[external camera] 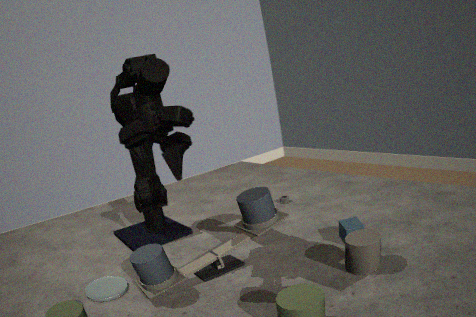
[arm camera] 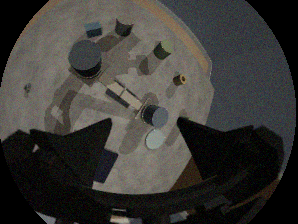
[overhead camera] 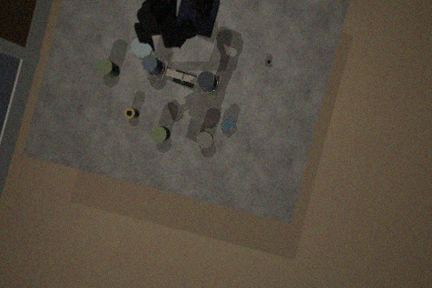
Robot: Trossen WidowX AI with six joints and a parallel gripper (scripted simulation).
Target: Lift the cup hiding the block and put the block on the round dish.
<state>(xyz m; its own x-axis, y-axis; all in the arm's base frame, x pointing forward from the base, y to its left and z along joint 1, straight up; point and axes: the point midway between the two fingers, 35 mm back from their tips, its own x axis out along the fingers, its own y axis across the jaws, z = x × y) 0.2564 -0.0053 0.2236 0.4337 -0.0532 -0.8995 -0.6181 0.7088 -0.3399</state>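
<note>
The small grey block lies 5 cm ahead of my gripper tip, 8 cm to the right of it and 17 cm below it. Round my gripper tip: balance (4 cm ahead, 5 cm to the left, 18 cm below); pale round dish (1 cm behind, 19 cm to the right, 20 cm below); cup (3 cm ahead, 19 cm to the left, 10 cm below).
</note>
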